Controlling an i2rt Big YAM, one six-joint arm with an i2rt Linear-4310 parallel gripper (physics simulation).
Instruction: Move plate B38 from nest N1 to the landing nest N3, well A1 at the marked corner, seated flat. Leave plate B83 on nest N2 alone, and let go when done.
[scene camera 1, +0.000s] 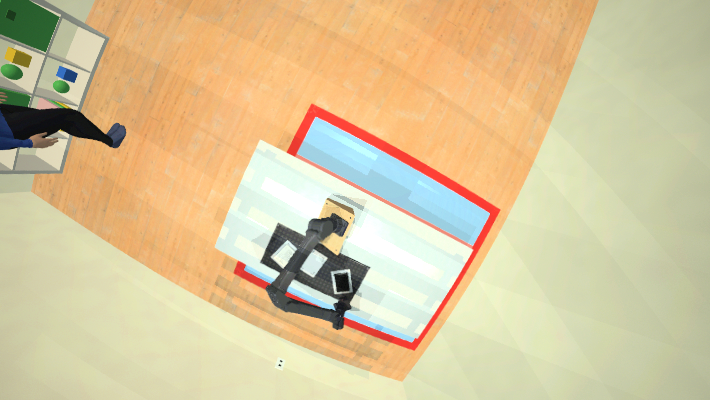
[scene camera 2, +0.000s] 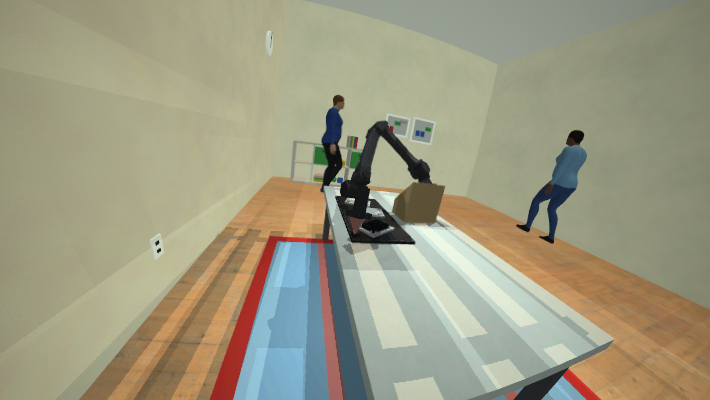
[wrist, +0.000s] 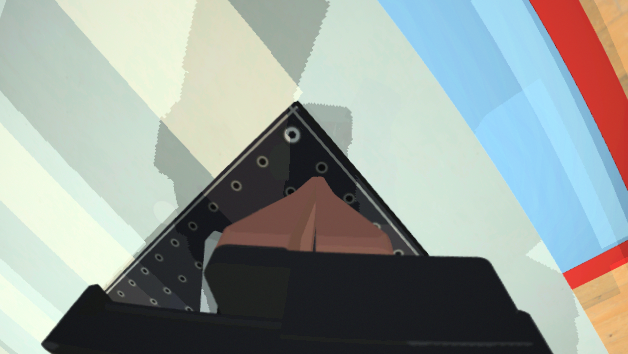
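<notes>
A black nest board (scene camera 1: 285, 232) (scene camera 2: 400, 237) (wrist: 272, 185) carries three nests in a row. Pale plates sit at the left position (scene camera 1: 284, 254) and the middle position (scene camera 1: 314, 263); their labels cannot be read, so I cannot tell B38 from B83. The right nest (scene camera 1: 342, 271) (scene camera 2: 377, 234) shows a white rim around a black middle, with no pale plate in it. My gripper (scene camera 1: 344, 301) (scene camera 2: 355, 232) (wrist: 317, 186) is shut with its reddish fingers together and nothing between them. It points down, low near the board's edge, beside the right nest. The well A1 marks cannot be made out.
The arm's tan pedestal (scene camera 1: 332, 243) (scene camera 2: 425, 202) stands behind the board. The arm's links pass over the board between the left and middle plates in scene camera 1. The table's long edge runs close past the gripper. Two people stand away from the table.
</notes>
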